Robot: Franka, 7 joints.
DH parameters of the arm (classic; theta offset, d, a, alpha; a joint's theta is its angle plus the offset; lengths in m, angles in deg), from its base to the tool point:
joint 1: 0 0.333 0 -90
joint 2: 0 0 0 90
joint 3: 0 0.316 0.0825 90
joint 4: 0 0 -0.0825 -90
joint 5: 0 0.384 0 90
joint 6: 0 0 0.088 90
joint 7: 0 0.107 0 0
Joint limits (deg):
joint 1: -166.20..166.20
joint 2: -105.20..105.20
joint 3: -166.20..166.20
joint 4: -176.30..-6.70
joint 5: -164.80..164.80
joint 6: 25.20..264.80
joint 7: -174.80..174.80
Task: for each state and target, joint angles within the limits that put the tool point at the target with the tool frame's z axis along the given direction. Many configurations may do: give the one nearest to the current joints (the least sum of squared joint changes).
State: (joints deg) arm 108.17 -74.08 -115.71 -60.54 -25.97 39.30 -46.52
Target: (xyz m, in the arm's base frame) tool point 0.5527 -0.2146 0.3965 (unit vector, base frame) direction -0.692 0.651 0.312
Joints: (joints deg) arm 108.23 -85.13 -94.31 -74.16 28.31 46.95 -46.52
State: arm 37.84 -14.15 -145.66 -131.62 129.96 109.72 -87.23
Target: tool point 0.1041 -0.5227 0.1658 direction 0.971 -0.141 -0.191
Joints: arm 63.39 -33.17 -149.06 -124.50 85.14 118.18 -87.23
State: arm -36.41 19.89 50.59 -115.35 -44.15 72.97 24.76
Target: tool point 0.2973 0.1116 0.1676 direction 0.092 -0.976 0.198
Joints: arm -10.04 35.39 47.63 -143.13 -65.83 51.01 24.76
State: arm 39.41 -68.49 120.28 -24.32 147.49 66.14 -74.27
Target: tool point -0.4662 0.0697 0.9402 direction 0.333 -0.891 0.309
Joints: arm 25.38 -21.20 109.64 -57.00 159.45 54.14 -74.27
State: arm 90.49 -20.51 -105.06 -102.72 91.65 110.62 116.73
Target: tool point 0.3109 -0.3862 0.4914 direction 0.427 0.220 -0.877
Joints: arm 68.50 19.32 -129.85 -122.80 45.20 104.37 116.73
